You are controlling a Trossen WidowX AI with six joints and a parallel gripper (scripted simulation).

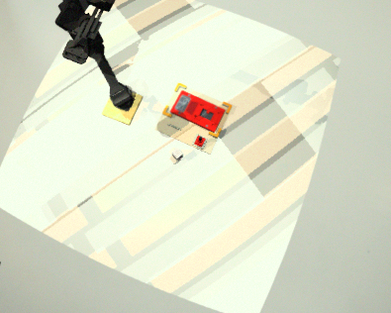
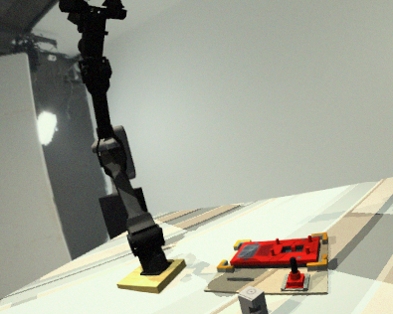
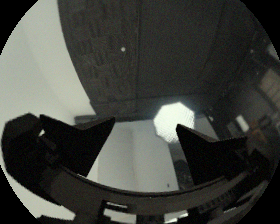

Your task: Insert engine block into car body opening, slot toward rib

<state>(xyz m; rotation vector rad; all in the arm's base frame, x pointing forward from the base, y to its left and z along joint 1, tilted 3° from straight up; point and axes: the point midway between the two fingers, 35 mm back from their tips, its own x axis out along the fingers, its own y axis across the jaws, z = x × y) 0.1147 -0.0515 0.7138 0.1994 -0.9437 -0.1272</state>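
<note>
Right now the engine block is 20 cm ahead of my gripper tip, 6 cm to the right of it and 74 cm below it. Round my gripper tip: black upright post (26 cm ahead, 3 cm to the left, 73 cm below).
</note>
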